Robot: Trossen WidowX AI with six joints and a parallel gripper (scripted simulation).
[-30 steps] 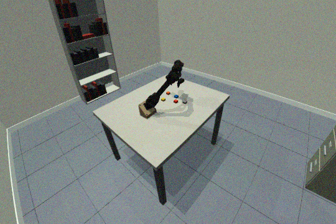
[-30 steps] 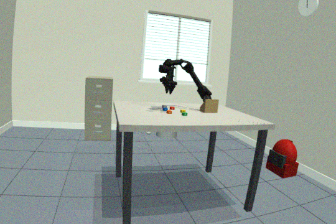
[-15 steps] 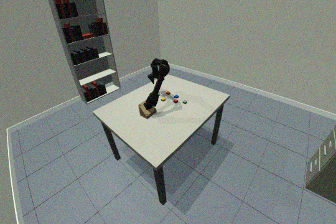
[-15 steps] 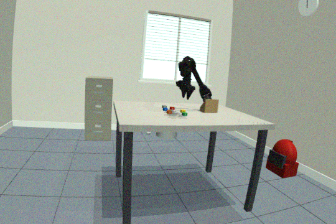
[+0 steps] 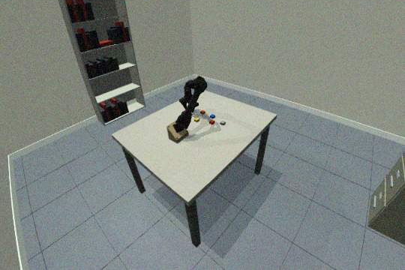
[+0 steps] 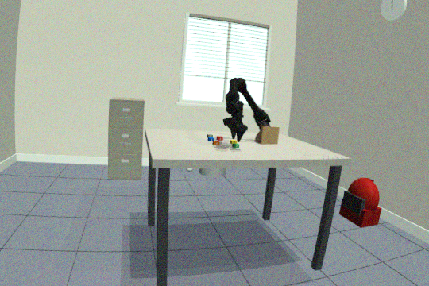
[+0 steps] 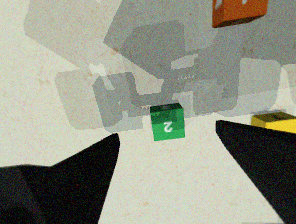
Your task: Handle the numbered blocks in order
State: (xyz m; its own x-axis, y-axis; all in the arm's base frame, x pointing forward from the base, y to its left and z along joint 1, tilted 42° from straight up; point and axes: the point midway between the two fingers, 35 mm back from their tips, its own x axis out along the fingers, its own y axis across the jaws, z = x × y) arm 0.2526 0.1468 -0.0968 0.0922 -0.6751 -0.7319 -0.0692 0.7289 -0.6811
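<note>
The green block lies 30 mm below my gripper tip. Also, from my gripper tip: yellow block 120 mm to the right, 30 mm below, 20 mm behind; then blue block 180 mm to the right, 110 mm ahead, 30 mm below; then orange block 100 mm ahead, 60 mm to the right, 30 mm below.
</note>
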